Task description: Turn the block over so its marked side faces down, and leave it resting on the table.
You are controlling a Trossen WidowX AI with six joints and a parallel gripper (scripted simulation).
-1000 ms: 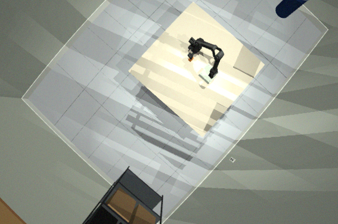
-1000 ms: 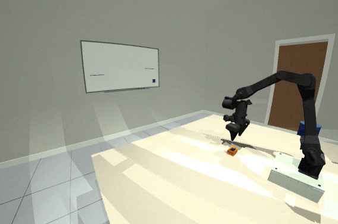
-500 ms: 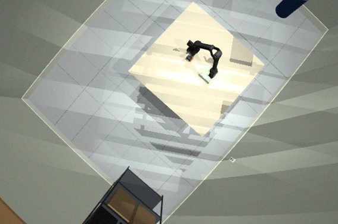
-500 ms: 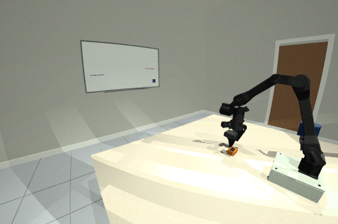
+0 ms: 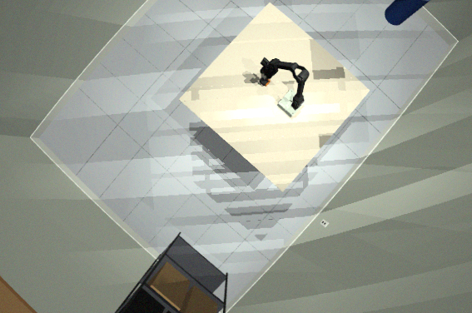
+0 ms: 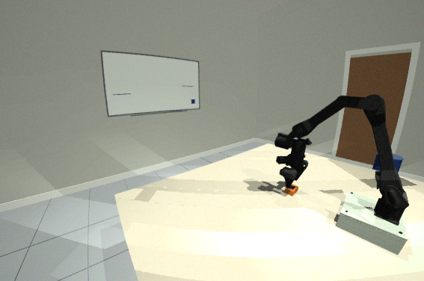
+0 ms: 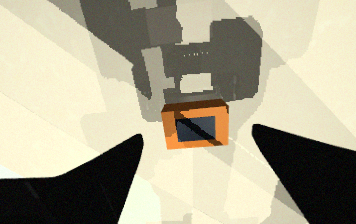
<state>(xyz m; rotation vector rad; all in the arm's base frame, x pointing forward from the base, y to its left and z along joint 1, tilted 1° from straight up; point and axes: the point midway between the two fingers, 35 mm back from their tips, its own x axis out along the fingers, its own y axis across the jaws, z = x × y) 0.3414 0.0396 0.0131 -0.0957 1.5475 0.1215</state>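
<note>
The orange block lies 2 cm below my gripper tip.
</note>
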